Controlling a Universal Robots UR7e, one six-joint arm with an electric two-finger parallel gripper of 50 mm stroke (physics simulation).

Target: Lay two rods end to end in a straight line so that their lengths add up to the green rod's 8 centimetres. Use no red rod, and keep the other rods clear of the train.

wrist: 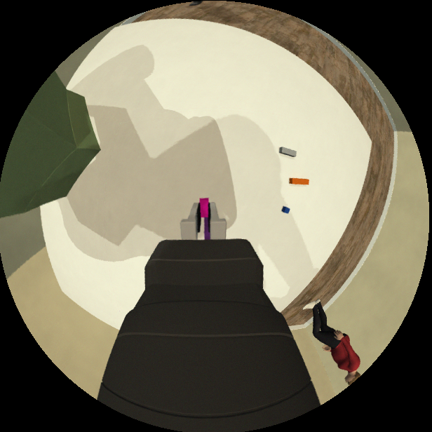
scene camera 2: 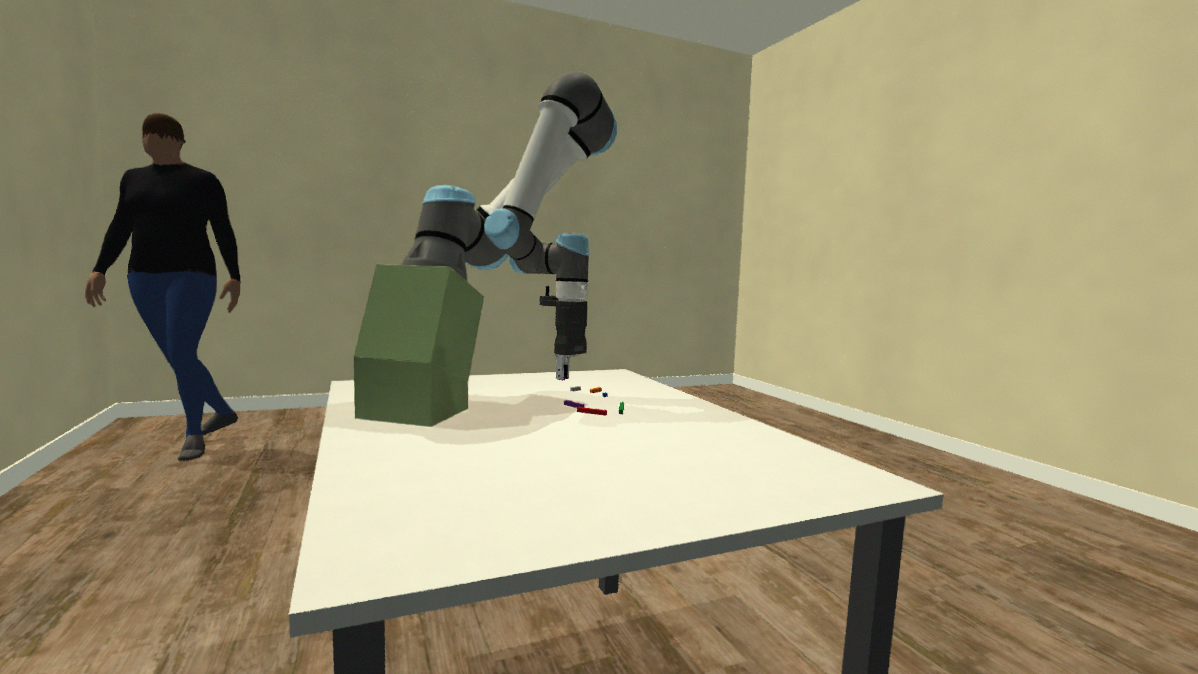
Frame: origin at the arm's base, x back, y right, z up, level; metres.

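Seen in the pictures: gripper, fingertip midpoint: (scene camera 2: pixel 562 378); arm's base, link origin: (scene camera 2: pixel 432 281).
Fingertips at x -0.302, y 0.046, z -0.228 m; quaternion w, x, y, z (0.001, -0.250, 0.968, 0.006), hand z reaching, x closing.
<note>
Pixels of each thing's top centre, then the offset from my fingertips to it. Level surfaces: height alone.
- purple rod, top centre: (scene camera 2: pixel 573 402) dz -0.053, dx -0.021, dy +0.032 m
- red rod, top centre: (scene camera 2: pixel 591 409) dz -0.053, dx -0.043, dy +0.102 m
- green rod, top centre: (scene camera 2: pixel 621 405) dz -0.053, dx -0.123, dy +0.086 m
- grey rod, top centre: (scene camera 2: pixel 575 386) dz -0.053, dx -0.080, dy -0.144 m
- orange rod, top centre: (scene camera 2: pixel 595 388) dz -0.053, dx -0.129, dy -0.115 m
- short blue rod, top centre: (scene camera 2: pixel 605 392) dz -0.053, dx -0.134, dy -0.057 m
- white table, surface height: dz -0.063 m
My gripper (scene camera 2: pixel 562 376) (wrist: pixel 204 211) is shut on a magenta rod (wrist: pixel 204 206) and holds it above the table. In the wrist view a purple rod (scene camera 2: pixel 573 404) (wrist: pixel 207 231) shows below, partly hidden between the fingers. In the scene view a red rod (scene camera 2: pixel 591 410) lies near the purple one, and the green rod (scene camera 2: pixel 621 407) lies to its right; the gripper body hides the area where they might show in the wrist view. A grey rod (scene camera 2: pixel 574 388) (wrist: pixel 288 151), an orange rod (scene camera 2: pixel 595 389) (wrist: pixel 299 181) and a short blue rod (scene camera 2: pixel 604 394) (wrist: pixel 285 210) lie apart from each other.
The rods lie on the white table (scene camera 2: pixel 586 502) (wrist: pixel 320 120). The green robot pedestal (scene camera 2: pixel 402 335) (wrist: pixel 40 150) stands at the table's left. A person in black (scene camera 2: pixel 171 217) stands beyond the table at the left; a person in red (wrist: pixel 345 354) shows in the wrist view.
</note>
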